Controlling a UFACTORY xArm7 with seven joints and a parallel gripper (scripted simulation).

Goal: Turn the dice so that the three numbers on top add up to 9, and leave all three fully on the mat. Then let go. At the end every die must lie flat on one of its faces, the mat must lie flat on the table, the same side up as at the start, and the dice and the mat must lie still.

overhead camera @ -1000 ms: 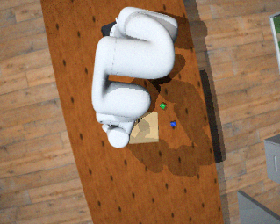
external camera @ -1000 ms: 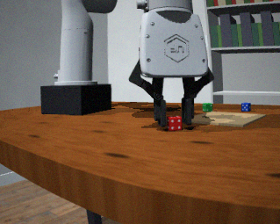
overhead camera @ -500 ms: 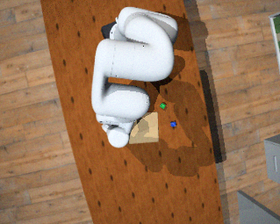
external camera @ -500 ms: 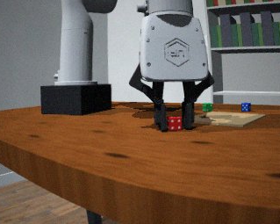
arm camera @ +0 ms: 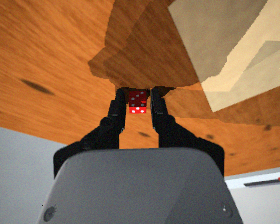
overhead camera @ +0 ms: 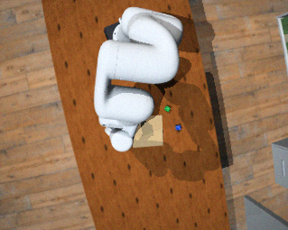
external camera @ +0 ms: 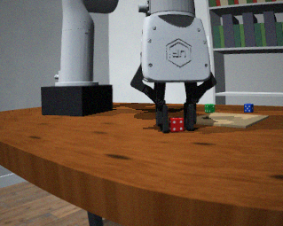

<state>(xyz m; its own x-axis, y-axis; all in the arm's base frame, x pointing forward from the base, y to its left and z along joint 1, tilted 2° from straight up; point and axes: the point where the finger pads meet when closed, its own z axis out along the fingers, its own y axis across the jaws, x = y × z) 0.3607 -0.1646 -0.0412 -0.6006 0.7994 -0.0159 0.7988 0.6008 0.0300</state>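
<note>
My hand is 1 cm above the red die. The rest, counted from my hand: blue die: 9 cm ahead, 27 cm to the left, 1 cm below; then tan mat: 6 cm ahead, 13 cm to the left, 2 cm below; then green die: 1 cm behind, 24 cm to the left, 1 cm below.
</note>
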